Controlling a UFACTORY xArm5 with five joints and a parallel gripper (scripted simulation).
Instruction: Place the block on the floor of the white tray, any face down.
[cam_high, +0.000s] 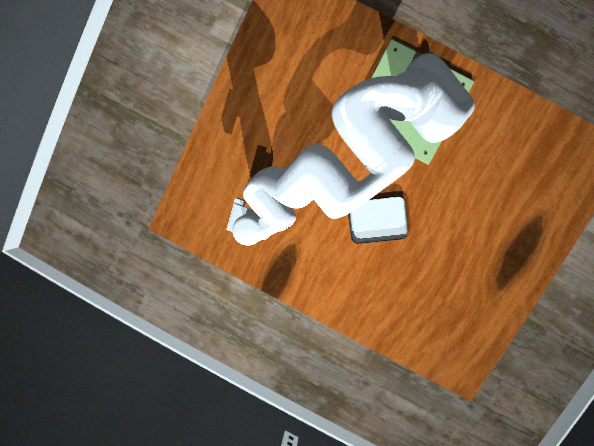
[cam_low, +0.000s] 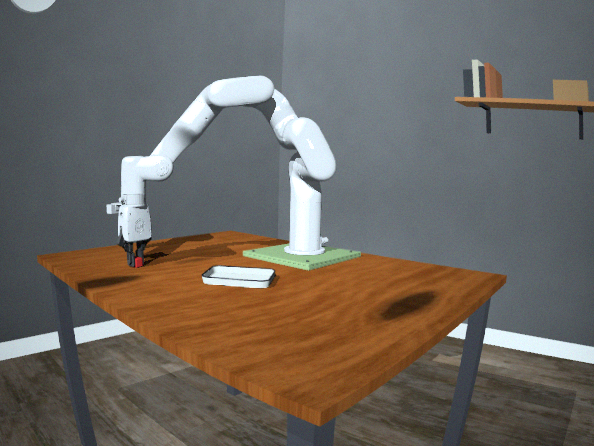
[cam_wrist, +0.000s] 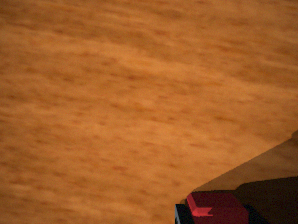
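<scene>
My gripper is now 14 cm past the white tray, 29 cm to the right of it and 1 cm above it. Round my hand: red block (1 cm below).
</scene>
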